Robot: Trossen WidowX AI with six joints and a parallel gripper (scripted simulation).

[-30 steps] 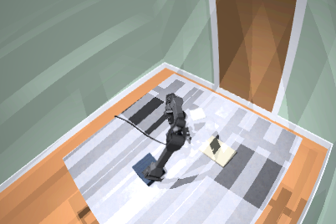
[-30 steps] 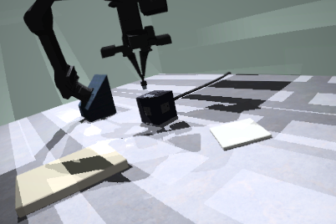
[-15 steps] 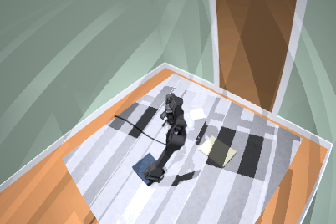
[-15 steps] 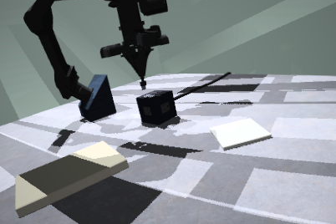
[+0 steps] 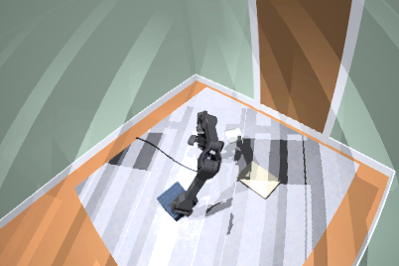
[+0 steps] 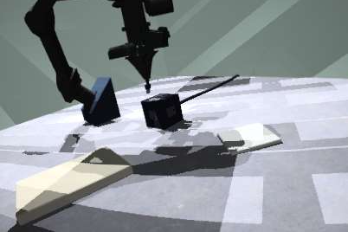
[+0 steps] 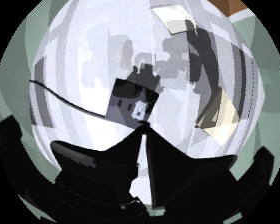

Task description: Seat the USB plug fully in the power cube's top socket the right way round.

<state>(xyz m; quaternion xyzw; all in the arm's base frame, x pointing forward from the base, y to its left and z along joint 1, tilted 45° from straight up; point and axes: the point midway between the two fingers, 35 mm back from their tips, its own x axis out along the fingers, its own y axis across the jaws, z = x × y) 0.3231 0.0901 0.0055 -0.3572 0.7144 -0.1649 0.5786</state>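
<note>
Now: the USB plug 1 cm below my gripper tip. Also, from my gripper tip: cream slab: 28 cm to the right, 12 cm below, 8 cm ahead; thin white tile: 27 cm ahead, 13 cm below, 3 cm to the left.
</note>
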